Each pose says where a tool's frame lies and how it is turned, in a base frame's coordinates. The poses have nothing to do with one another.
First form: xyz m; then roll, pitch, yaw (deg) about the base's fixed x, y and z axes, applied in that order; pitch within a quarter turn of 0, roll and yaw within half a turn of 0.
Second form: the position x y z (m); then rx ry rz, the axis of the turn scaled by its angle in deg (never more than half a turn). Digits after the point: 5 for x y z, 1 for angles.
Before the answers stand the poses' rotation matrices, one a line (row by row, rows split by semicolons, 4 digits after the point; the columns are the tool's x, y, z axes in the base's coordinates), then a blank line. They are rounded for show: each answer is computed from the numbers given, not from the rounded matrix.
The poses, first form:
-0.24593 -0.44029 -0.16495 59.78 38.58 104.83
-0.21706 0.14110 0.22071 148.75 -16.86 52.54
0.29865 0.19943 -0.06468 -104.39 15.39 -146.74
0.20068 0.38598 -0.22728 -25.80 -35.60 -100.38
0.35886 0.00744 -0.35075 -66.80 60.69 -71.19
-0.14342 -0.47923 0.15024 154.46 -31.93 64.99
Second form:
-0.2001 -0.6245 0.7550; 0.7557 0.3921 0.5246; -0.6236 0.6755 0.3935
0.5821 0.5871 0.5626; 0.7597 -0.6394 -0.1187; 0.2900 0.4965 -0.8182
-0.8062 0.0787 0.5864; -0.5288 0.3488 -0.7738; -0.2654 -0.9339 -0.2396
-0.1465 0.8399 0.5225; -0.7998 -0.4114 0.4371; 0.5821 -0.3539 0.7320
0.1578 0.1145 0.9808; -0.4634 0.8857 -0.0288; -0.8720 -0.4499 0.1928
0.3588 0.7213 0.5925; 0.7691 -0.5881 0.2502; 0.5289 0.3659 -0.7658

-0.24593 -0.44029 -0.16495 7.9 71.8 71.9
-0.21706 0.14110 0.22071 141.4 62.7 39.7
0.29865 0.19943 -0.06468 -22.4 119.2 -85.0
0.20068 0.38598 -0.22728 -49.7 -3.7 -103.0
0.35886 0.00744 -0.35075 -17.6 77.6 -24.2
-0.14342 -0.47923 0.15024 145.0 79.7 59.9

